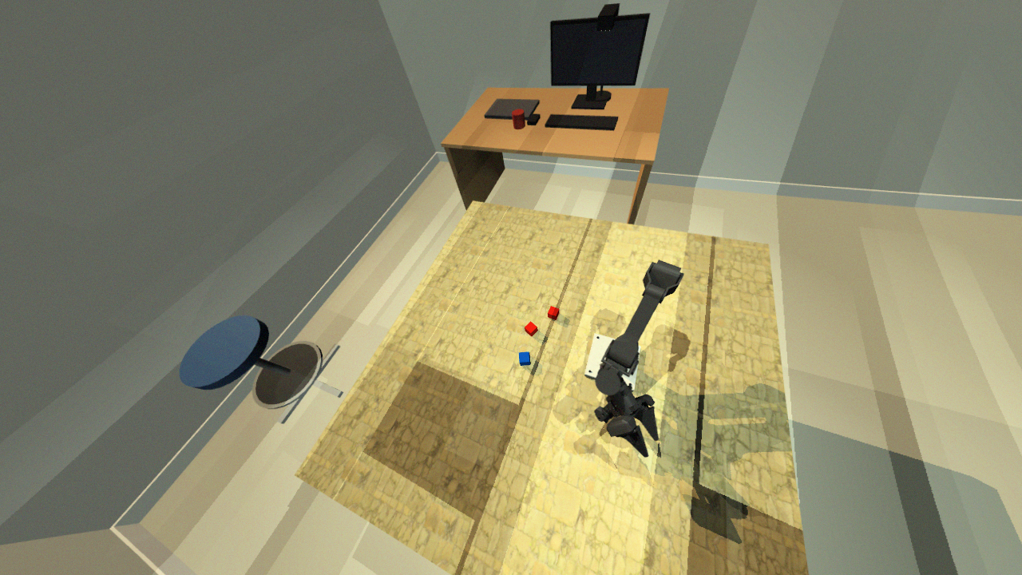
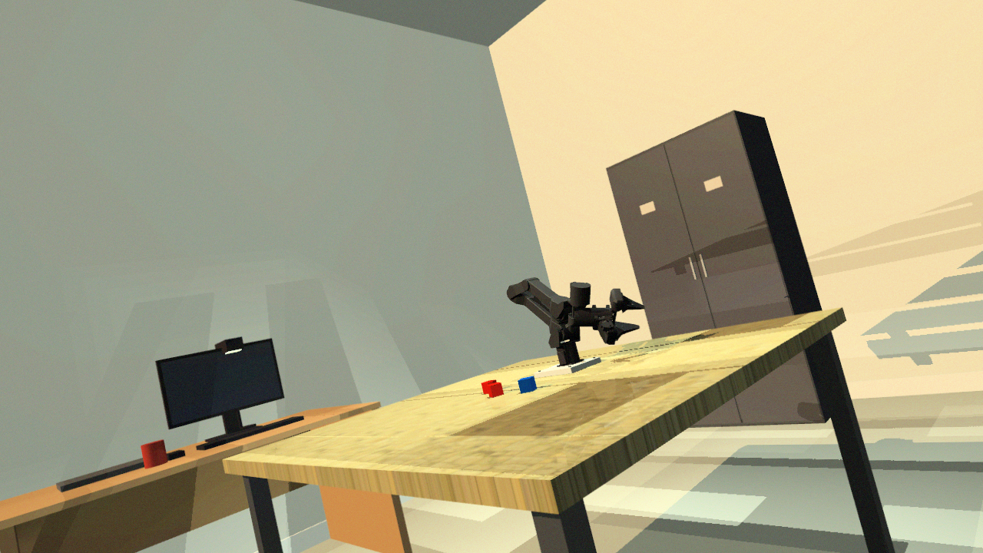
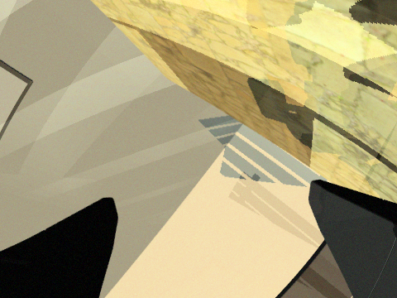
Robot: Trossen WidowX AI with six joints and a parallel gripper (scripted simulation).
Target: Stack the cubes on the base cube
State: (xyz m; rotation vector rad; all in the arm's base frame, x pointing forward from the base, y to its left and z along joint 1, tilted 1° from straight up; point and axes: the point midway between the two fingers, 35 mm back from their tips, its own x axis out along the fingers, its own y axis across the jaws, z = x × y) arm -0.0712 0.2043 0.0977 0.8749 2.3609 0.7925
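The blue cube is 39 cm ahead of my gripper tip, 15 cm to the right of it and 9 cm below it.
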